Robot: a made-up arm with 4 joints.
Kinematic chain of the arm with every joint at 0, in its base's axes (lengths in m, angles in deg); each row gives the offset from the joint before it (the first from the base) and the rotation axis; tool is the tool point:
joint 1: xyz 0 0 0.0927 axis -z
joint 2: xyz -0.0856 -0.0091 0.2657 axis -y
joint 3: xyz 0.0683 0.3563 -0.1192 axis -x
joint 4: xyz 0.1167 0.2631 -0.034 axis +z
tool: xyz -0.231 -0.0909 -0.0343
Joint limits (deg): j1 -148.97..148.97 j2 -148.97..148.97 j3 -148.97..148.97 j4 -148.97..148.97
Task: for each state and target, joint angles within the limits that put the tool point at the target. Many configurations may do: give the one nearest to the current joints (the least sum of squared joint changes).
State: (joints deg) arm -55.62 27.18 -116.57 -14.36
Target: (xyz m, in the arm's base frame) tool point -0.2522 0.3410 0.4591
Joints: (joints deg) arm -11.75 15.53 -97.30 -14.76
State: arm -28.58 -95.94 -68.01 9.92
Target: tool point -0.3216 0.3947 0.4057
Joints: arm -28.41 -95.47 -56.11 -0.11
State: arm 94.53 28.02 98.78 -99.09
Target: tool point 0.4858 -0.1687 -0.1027
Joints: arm 66.81 33.17 78.47 -93.74
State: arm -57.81 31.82 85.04 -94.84
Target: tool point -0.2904 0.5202 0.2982
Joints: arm -93.96 73.84 92.88 -95.35
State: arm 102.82 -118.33 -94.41 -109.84
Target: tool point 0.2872 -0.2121 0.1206
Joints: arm 86.73 -111.41 -106.09 -93.13
